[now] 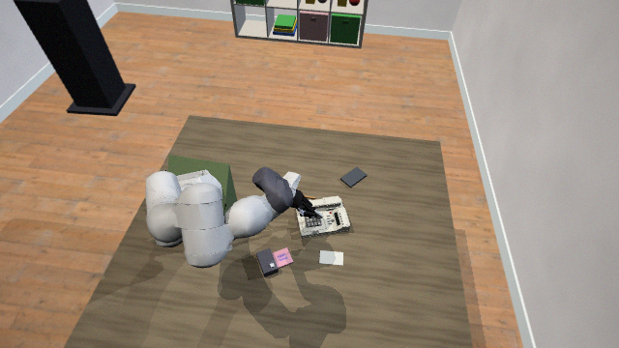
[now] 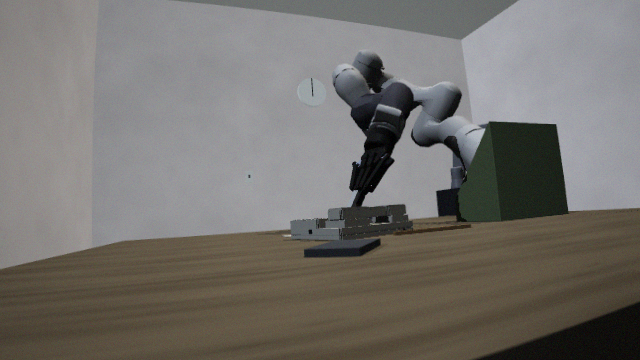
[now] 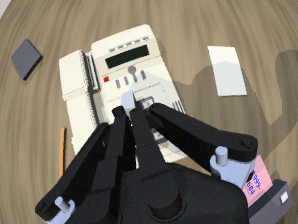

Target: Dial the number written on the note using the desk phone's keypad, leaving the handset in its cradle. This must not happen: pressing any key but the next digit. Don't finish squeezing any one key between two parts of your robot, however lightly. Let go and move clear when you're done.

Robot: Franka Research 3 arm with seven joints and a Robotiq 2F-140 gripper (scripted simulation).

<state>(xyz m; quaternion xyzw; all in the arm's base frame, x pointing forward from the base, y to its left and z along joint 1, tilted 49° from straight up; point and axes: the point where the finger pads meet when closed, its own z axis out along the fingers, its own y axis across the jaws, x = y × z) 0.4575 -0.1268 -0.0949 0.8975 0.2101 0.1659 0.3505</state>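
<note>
The handset lies 1 cm ahead of my hand, 7 cm to the left of it and 2 cm below it. The rest, counted from my hand: pencil: 10 cm behind, 15 cm to the left, 7 cm below; then black box: 19 cm behind, 22 cm to the right, 5 cm below; then white note: 8 cm ahead, 17 cm to the right, 7 cm below.
</note>
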